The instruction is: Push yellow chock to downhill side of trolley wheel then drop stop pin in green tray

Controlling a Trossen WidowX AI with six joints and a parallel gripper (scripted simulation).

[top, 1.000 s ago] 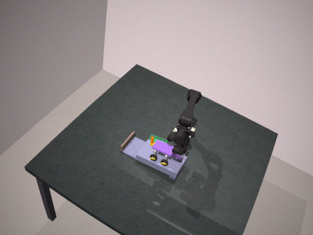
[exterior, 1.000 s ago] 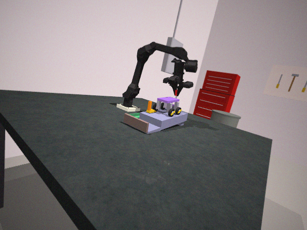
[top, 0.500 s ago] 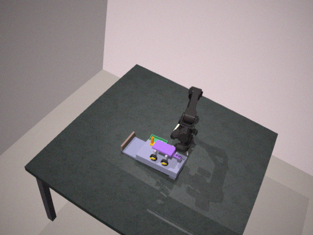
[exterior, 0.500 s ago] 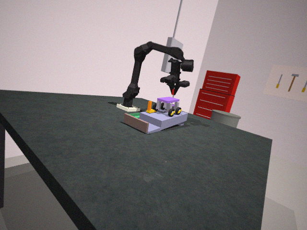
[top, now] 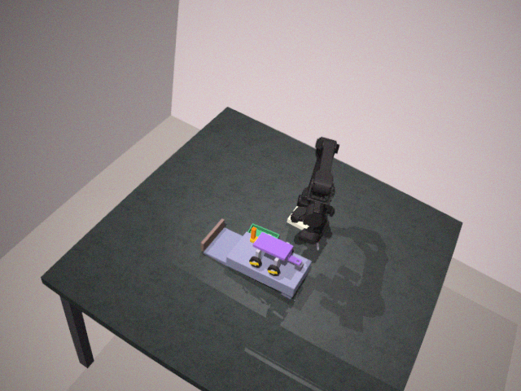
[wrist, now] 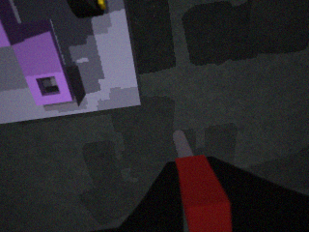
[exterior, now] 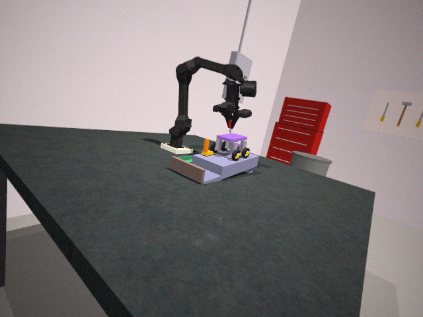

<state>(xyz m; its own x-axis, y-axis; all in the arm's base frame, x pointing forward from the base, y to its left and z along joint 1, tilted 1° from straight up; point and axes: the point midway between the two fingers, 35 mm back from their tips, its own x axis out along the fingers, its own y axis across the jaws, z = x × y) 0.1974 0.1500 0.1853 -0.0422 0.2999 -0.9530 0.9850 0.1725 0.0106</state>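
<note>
My gripper tip is now 22 cm to the left of the green tray, 18 cm above it and 1 cm short of it. The rest, counted from my gripper tip: red-headed stop pin: right at my gripper tip; lavender ramp: 13 cm below, 12 cm ahead, 11 cm to the right; trolley: 12 cm ahead, 10 cm to the right, 6 cm below.
</note>
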